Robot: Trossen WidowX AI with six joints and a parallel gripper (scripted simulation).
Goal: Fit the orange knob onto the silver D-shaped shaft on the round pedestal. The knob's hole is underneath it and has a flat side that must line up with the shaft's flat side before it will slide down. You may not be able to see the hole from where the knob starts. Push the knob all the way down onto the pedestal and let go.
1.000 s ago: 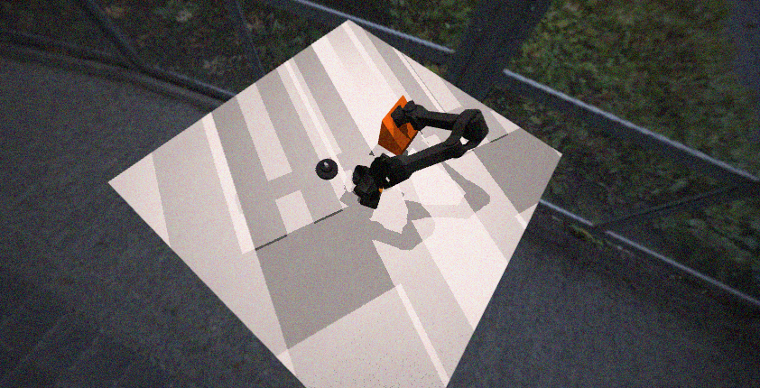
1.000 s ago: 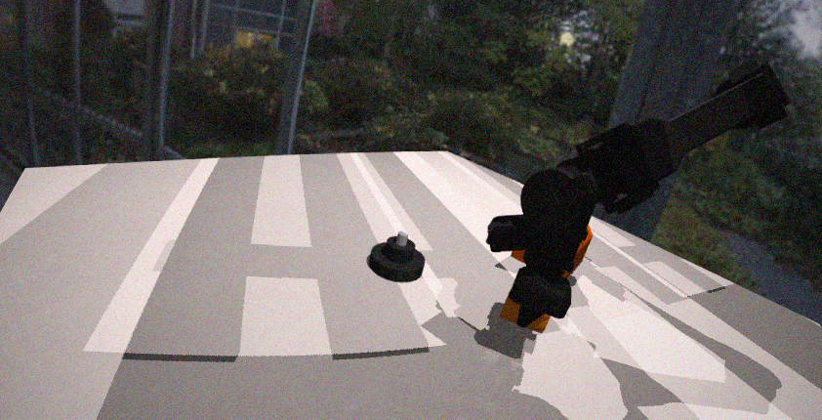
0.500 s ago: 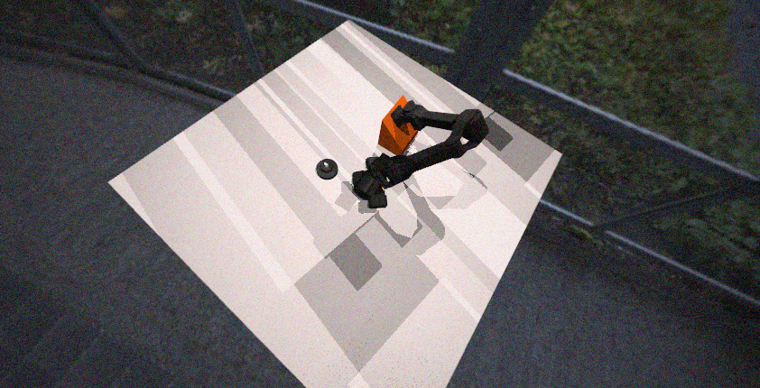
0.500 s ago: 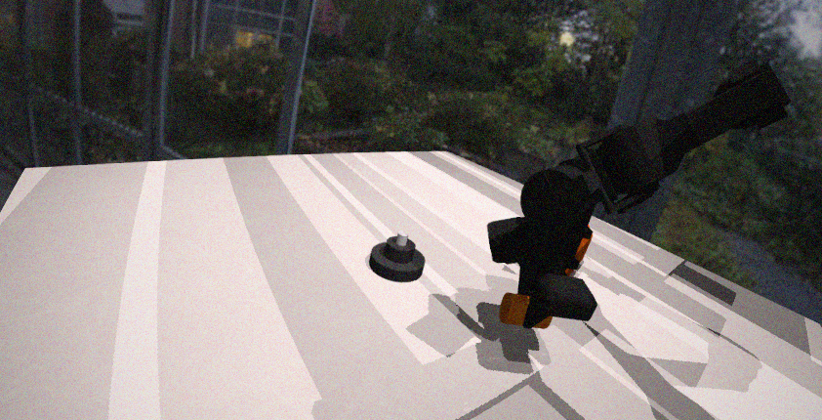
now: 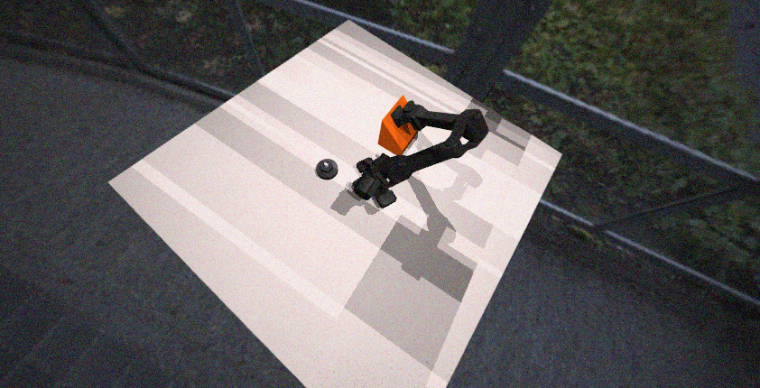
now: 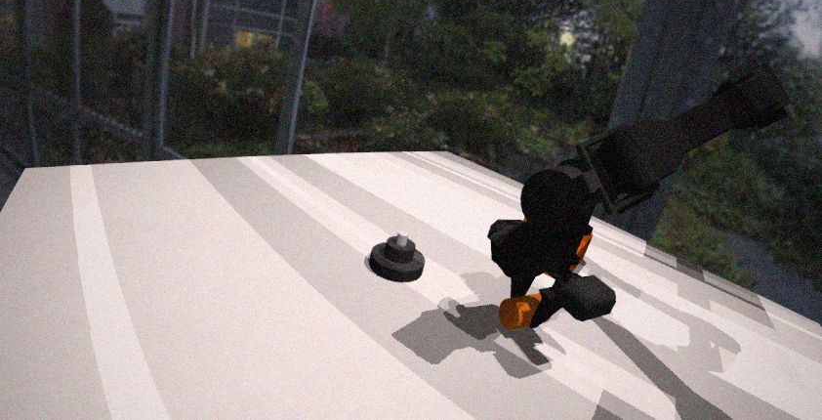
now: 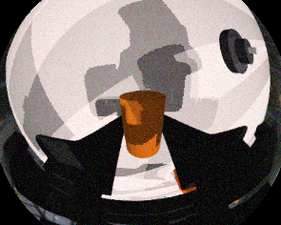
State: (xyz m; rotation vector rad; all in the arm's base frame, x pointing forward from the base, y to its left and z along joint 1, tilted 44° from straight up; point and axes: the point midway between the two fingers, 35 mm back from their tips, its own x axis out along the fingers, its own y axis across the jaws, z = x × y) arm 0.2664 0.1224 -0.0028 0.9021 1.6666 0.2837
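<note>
My gripper tip is now 10 mm short of the orange knob, 10 mm to the left of it and 10 mm below it. The rest, counted from my gripper tip: pedestal: 40 mm ahead, 200 mm to the right, 10 mm above.
</note>
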